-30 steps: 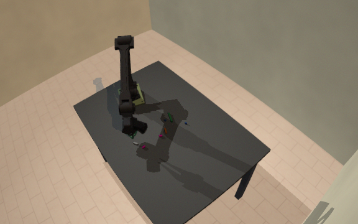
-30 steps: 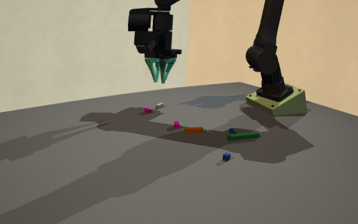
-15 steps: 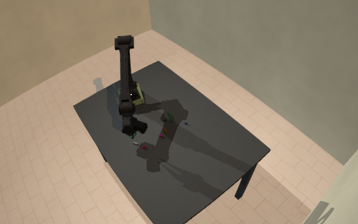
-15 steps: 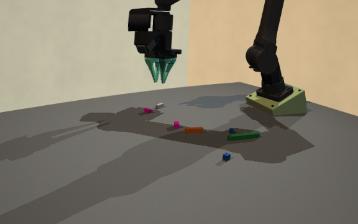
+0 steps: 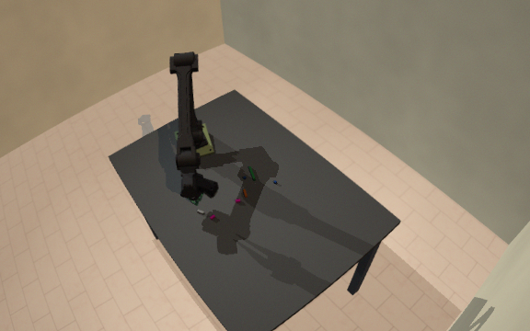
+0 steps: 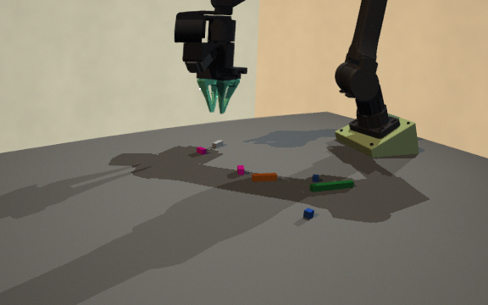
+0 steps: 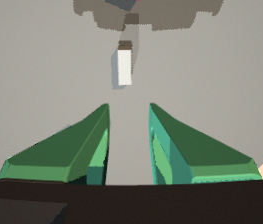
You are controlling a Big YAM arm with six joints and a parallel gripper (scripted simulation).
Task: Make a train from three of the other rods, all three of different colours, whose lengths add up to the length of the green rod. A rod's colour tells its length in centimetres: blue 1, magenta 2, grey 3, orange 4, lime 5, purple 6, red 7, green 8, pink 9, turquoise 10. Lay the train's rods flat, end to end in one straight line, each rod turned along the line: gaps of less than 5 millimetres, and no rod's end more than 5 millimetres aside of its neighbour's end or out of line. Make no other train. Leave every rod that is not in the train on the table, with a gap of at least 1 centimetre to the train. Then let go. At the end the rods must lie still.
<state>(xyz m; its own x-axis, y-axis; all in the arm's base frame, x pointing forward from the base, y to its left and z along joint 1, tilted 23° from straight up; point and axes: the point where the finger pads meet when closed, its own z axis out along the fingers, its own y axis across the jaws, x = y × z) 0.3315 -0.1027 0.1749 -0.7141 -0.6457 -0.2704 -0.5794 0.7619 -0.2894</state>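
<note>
My gripper is now 8 cm above the grey rod. Also, from my hand: magenta rod: 2 cm ahead, 17 cm to the left, 8 cm below; orange rod: 21 cm to the left, 8 cm below; green rod: 9 cm behind, 28 cm to the left, 8 cm below.
</note>
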